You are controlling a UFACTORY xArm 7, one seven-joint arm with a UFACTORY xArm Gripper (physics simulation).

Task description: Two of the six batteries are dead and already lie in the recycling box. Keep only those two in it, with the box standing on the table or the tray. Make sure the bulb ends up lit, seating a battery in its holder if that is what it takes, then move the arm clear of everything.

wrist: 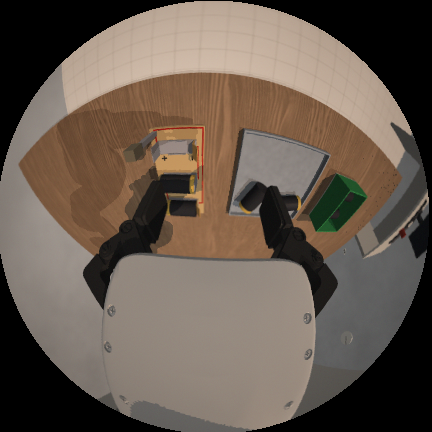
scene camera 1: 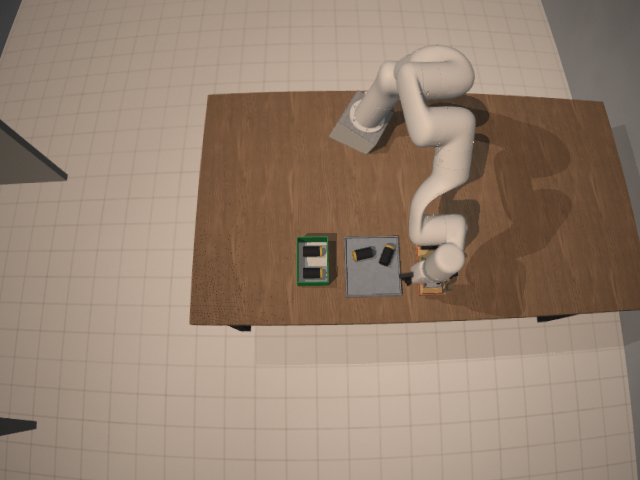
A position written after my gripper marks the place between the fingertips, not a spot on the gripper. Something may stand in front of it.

In view: my gripper (wrist: pixel 213 194), a holder board (wrist: pixel 176 149), a green recycling box (wrist: pixel 340 185) and a grey tray (scene camera 1: pixel 364 278).
The grey tray shows as well in the wrist view (wrist: pixel 293 166).
